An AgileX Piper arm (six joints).
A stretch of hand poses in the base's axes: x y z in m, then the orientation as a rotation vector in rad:
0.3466, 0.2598, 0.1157, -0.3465, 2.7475, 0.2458
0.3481, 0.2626, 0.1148, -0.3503, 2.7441, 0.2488
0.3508, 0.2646, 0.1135, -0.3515, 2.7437, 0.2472
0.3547, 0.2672, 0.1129, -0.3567, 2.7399, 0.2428
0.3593, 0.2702, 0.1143, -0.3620, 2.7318, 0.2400
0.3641, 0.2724, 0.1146, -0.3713, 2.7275, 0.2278
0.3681, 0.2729, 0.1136, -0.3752, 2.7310, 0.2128
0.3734, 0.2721, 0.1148, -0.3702, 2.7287, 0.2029
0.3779, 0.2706, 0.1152, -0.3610, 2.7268, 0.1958
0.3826, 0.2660, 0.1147, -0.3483, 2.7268, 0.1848
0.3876, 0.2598, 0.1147, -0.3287, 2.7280, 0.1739
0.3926, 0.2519, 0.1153, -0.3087, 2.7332, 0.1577
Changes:
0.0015, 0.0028, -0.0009, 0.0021, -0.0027, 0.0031
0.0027, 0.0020, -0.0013, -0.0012, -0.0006, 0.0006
0.0039, 0.0026, -0.0006, -0.0031, -0.0042, 0.0031
0.0046, 0.0030, 0.0014, -0.0013, -0.0081, 0.0034
0.0048, 0.0022, 0.0003, -0.0089, -0.0057, 0.0049
0.0040, 0.0005, -0.0010, -0.0114, 0.0012, 0.0005
0.0053, -0.0008, 0.0012, -0.0056, -0.0041, -0.0048
0.0045, -0.0015, 0.0004, -0.0032, -0.0035, -0.0074
0.0047, -0.0046, -0.0005, -0.0056, -0.0024, -0.0104
0.0050, -0.0062, 0.0000, -0.0047, -0.0015, -0.0153
0.0050, -0.0079, 0.0006, -0.0089, 0.0018, -0.0164

